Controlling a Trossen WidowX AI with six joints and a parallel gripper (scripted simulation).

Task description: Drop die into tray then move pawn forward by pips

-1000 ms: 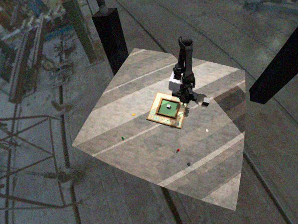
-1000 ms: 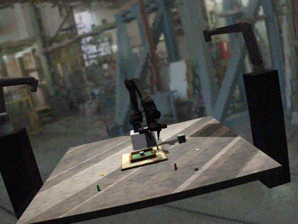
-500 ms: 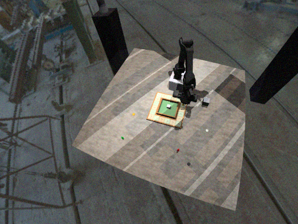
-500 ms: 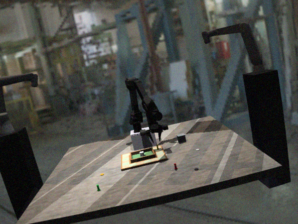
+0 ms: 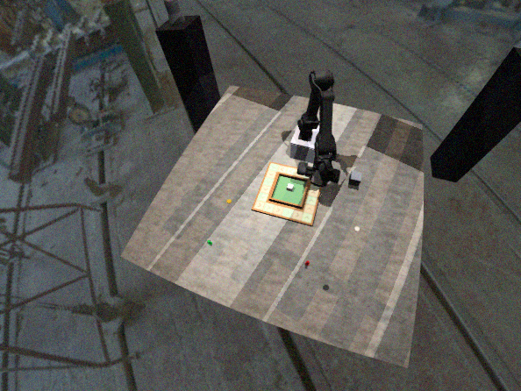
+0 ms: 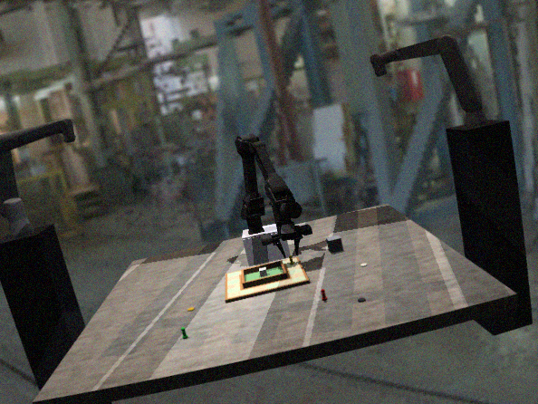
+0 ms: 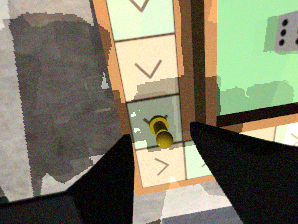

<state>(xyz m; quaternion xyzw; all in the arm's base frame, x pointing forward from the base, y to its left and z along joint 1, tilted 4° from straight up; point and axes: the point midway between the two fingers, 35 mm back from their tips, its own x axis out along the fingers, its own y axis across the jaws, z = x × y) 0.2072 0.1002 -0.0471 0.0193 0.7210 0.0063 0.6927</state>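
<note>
My gripper tip is now 10 mm past the yellow pawn and 10 mm above it. Also, from my gripper tip: grey cube: 180 mm to the left, 80 mm behind, 20 mm below; then white die: 110 mm to the right, 50 mm ahead, 20 mm below; then white disc: 220 mm to the left, 170 mm ahead, 40 mm below.
</note>
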